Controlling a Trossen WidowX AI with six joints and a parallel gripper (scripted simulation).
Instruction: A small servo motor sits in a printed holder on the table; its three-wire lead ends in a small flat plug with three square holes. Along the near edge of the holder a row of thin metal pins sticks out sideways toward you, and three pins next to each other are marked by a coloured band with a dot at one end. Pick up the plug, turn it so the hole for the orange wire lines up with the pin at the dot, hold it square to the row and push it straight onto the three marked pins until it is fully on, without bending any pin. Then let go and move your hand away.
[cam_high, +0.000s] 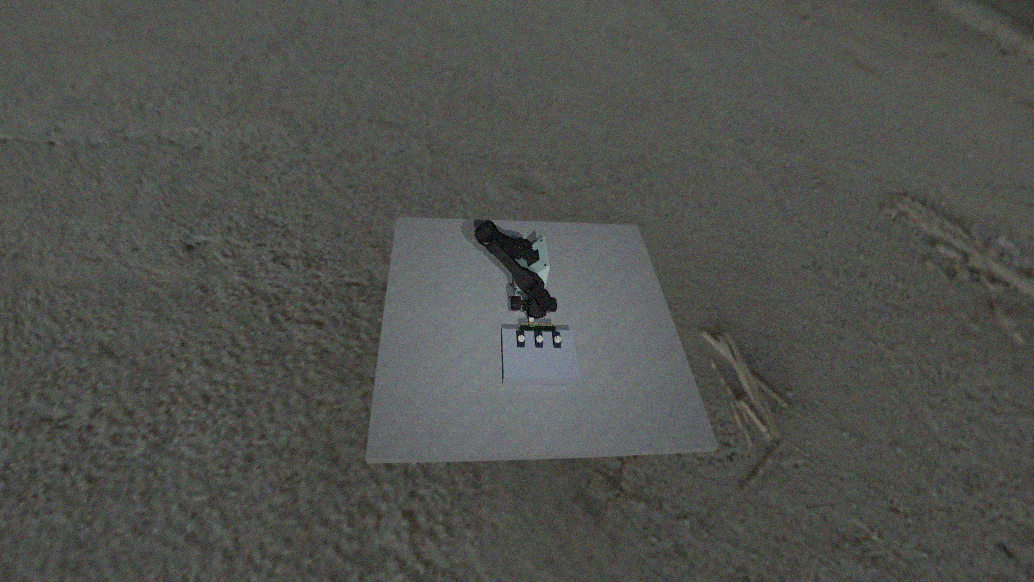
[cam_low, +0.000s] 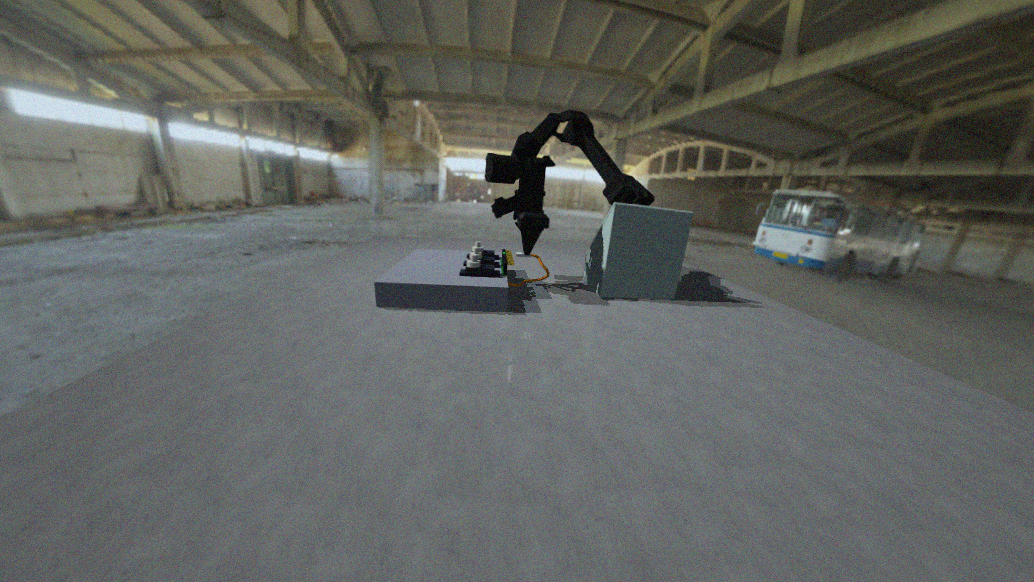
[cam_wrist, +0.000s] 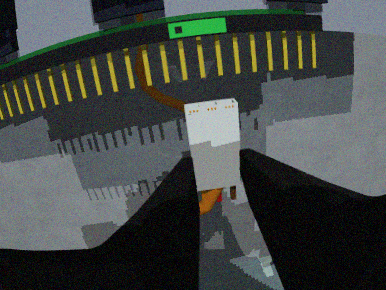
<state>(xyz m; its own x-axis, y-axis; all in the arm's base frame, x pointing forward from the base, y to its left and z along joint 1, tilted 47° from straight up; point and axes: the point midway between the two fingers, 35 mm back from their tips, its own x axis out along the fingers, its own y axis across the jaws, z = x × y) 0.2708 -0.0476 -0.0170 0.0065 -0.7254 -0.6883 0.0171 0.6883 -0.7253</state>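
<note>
Now: the bright green band 50 mm ahead of my gripper tip. From my gripper tip the other things lie so: grey printed holder 210 mm ahead, 50 mm below, 20 mm to the left; dark dot 50 mm ahead, 10 mm to the left.
</note>
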